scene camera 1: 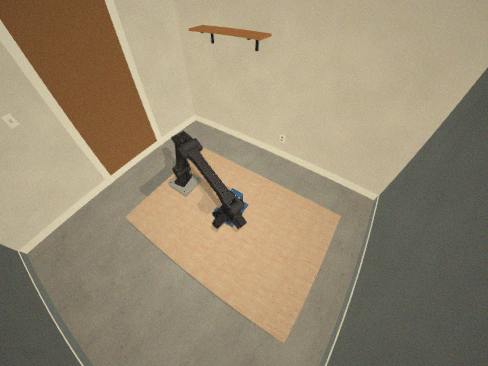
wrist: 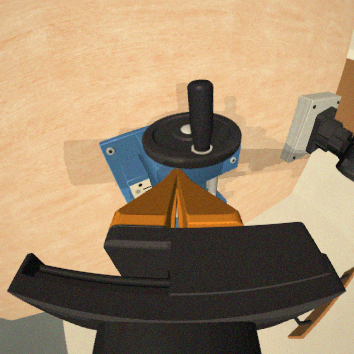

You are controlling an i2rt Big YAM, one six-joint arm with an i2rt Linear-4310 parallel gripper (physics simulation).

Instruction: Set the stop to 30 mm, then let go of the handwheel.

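Places are measured from the arm's base along level axes (x ahead, y left, z up), in metres.
Pixels of known places: gripper, between the fingertips: (wrist: 176, 175); arm's base, origin of its link: (scene camera 1: 183, 179) (wrist: 318, 129).
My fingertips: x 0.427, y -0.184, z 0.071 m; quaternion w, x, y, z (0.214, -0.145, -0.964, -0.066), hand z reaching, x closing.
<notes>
Ahead of a thing's pixels: the offset from my fingertips to its top centre. "spot": to the spot under its first point. Level surfaces: height alone.
The black handwheel @[spot: 0.001 m back, 0.017 m right, 0.012 m down] (wrist: 165, 150) lies at the centre of the wrist view on top of a blue stop fixture (wrist: 120, 157) (scene camera 1: 237, 193). Its upright black handle @[0.030 m back, 0.037 m right, 0.009 m up] (wrist: 201, 112) stands on the near right part of the wheel's rim. A white scale @[spot: 0.035 m ahead, 0.043 m left, 0.051 m down] (wrist: 140, 188) shows in part below left of the wheel; its marks cannot be read and the stop is hidden behind the fingers. My gripper (wrist: 176, 175) is shut with its orange fingertips together and nothing between them. The tips appear just below the wheel's near edge in the wrist view; whether they touch it cannot be told.
The fixture stands on a wooden board @[0.107 m down] (scene camera 1: 280, 250) (wrist: 75, 60). The arm's grey base plate (scene camera 1: 184, 186) (wrist: 300, 125) is at the board's back left corner in the scene view. A wooden shelf (scene camera 1: 230, 33) is on the wall.
</notes>
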